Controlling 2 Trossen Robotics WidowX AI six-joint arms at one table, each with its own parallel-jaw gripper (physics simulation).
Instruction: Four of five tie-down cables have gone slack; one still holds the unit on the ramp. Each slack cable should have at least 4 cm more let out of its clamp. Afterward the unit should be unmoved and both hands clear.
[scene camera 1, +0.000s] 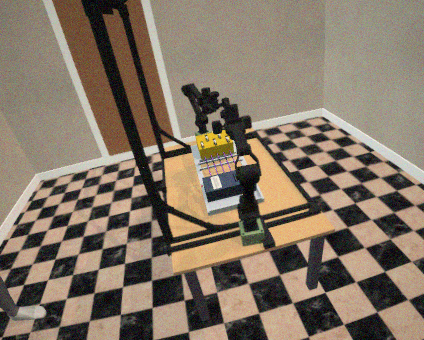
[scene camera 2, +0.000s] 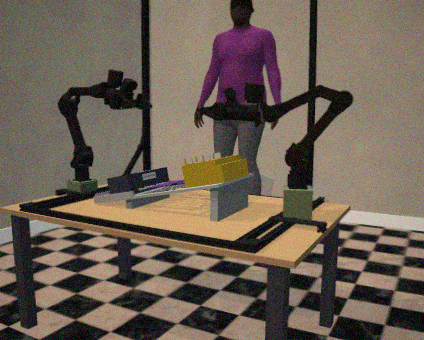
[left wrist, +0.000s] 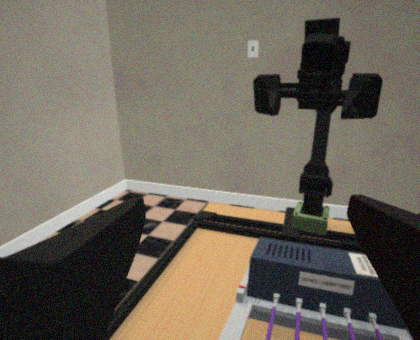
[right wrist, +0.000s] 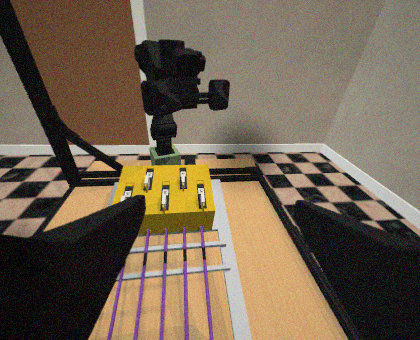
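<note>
The dark blue unit (scene camera 1: 221, 187) (scene camera 2: 135, 181) (left wrist: 280, 280) sits at the ramp's low end. The grey ramp (scene camera 2: 230, 200) (right wrist: 235, 300) carries the yellow clamp block (scene camera 1: 216, 147) (scene camera 2: 215, 172) (right wrist: 175, 220) at its high end, with several white levers in slots on top. Purple cables (left wrist: 298, 327) (right wrist: 164, 287) run between them over two grey crossbars; dark marks show on several. I cannot tell which cables are slack. My left gripper (scene camera 2: 206, 111) (left wrist: 246, 206) (right wrist: 205, 104) is open, high above the clamp block's side. My right gripper (scene camera 2: 145, 104) (left wrist: 305, 113) (right wrist: 221, 204) is open, raised beyond the unit.
A black frame (scene camera 1: 125, 110) rises beside the wooden table (scene camera 1: 182, 205) (scene camera 2: 250, 220), and black rails run along its edges. Green arm bases (scene camera 1: 251, 232) (scene camera 2: 298, 204) stand at opposite ends. A person (scene camera 2: 245, 65) in purple stands behind the table. A small red mark (left wrist: 242, 287) shows beside the unit.
</note>
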